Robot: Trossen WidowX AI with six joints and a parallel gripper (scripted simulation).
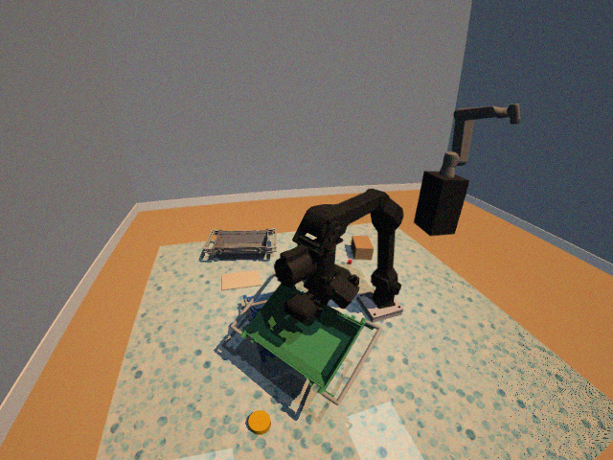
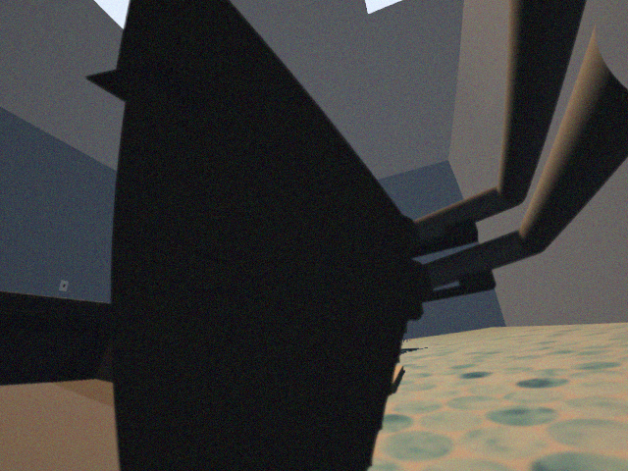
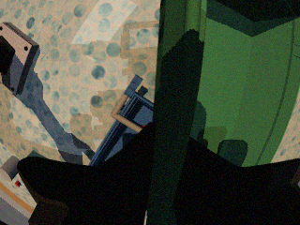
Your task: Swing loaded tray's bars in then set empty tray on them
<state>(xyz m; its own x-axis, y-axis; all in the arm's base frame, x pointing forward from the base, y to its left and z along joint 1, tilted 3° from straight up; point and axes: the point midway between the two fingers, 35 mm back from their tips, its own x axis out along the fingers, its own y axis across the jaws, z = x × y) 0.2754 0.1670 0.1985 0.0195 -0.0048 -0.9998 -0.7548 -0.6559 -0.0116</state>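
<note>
Now: gripper tip 5 cm short of the green tray and 5 cm to the right of it. The rest, counted from my gripper tip: orange disc (17 cm ahead, 16 cm to the left, 17 cm below); then tan card (21 cm ahead, 41 cm to the right, 17 cm below); then teal cube (7 cm behind, 38 cm to the right, 15 cm below).
</note>
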